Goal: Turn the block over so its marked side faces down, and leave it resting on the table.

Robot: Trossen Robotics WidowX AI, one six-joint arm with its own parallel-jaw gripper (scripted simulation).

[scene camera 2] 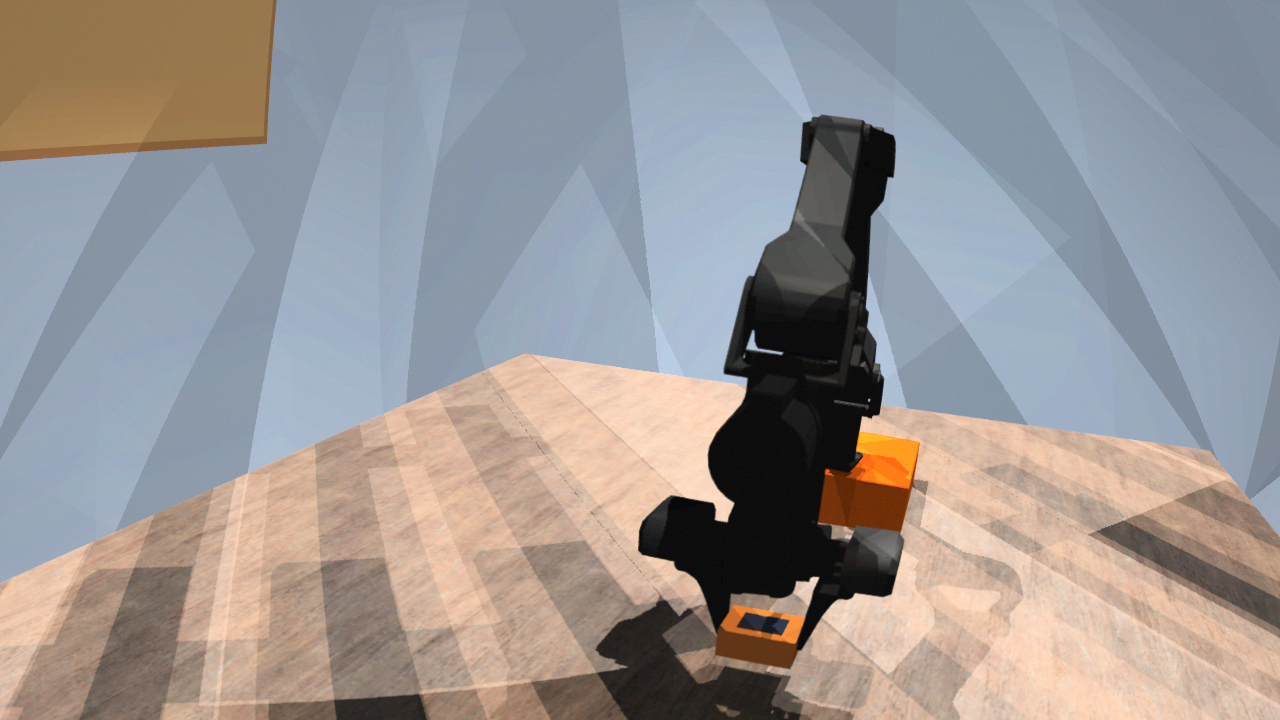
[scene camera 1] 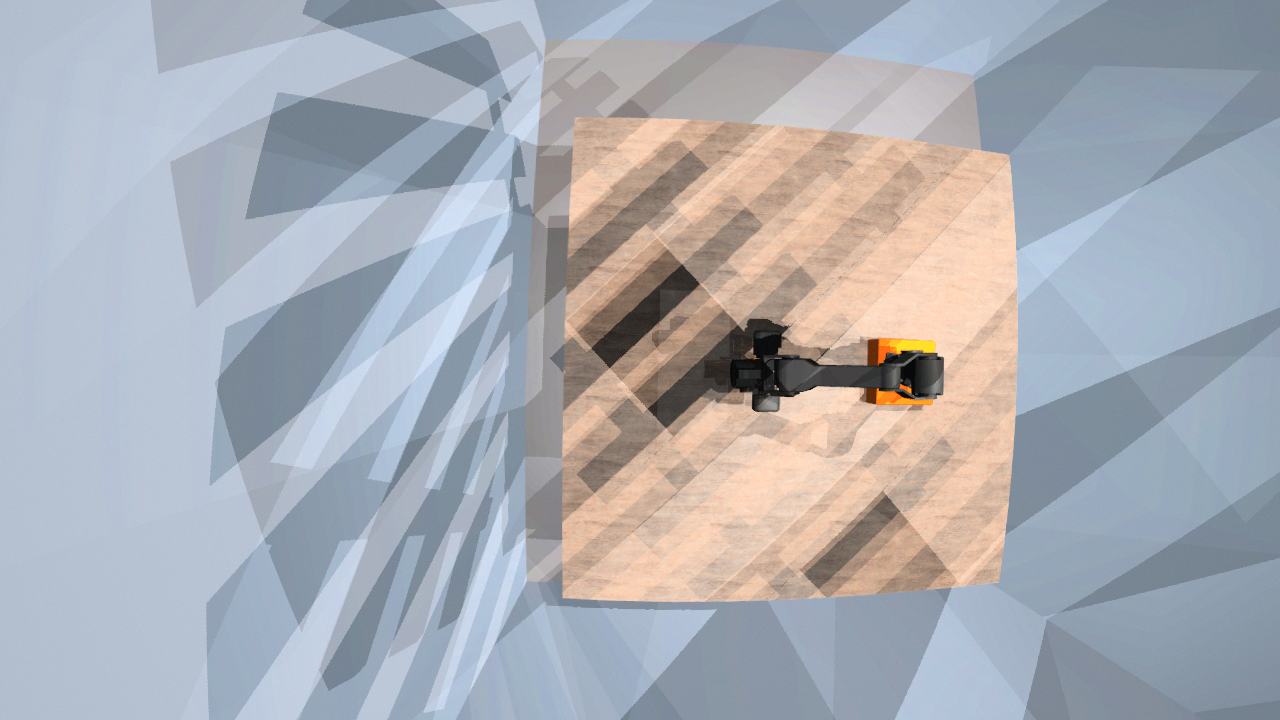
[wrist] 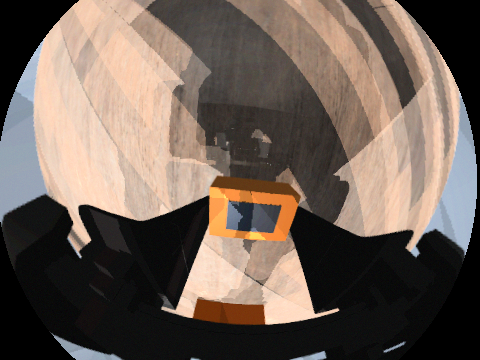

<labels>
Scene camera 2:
gripper
block: held by the gripper
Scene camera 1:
gripper
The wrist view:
gripper
block
</labels>
